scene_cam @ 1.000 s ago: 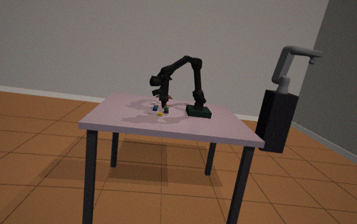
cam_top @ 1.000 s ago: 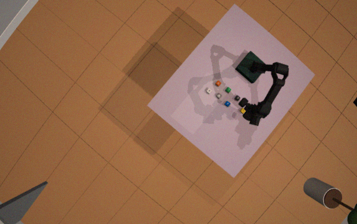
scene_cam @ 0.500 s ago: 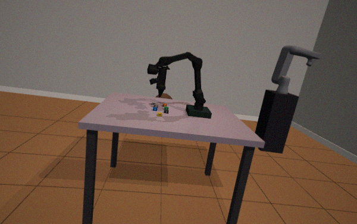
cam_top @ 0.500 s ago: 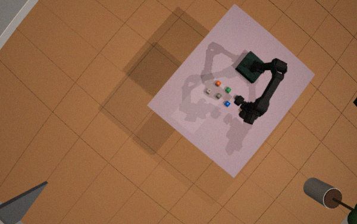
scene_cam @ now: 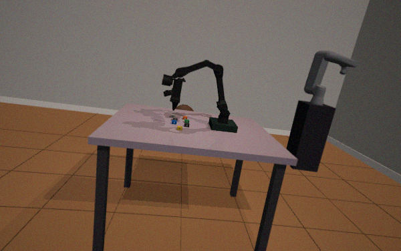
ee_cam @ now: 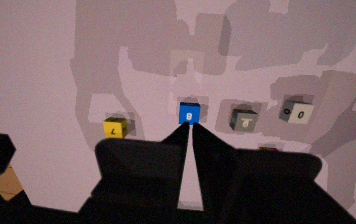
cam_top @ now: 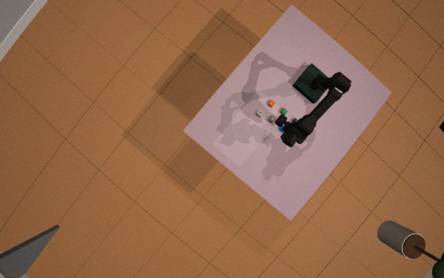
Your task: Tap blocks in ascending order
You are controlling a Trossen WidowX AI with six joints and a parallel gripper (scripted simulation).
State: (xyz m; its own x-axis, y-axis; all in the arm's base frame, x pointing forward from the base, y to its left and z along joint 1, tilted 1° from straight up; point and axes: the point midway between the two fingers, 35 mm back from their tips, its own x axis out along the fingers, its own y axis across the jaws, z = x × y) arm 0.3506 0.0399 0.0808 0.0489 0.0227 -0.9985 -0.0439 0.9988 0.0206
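The blue block is 80 mm below my gripper tip and 20 mm behind it. From my gripper tip the other things lie so: green block 100 mm behind, 80 mm below, 70 mm to the right; grey block 100 mm to the right, 80 mm below, 20 mm behind; dark block 100 mm behind, 80 mm below, 20 mm to the left.
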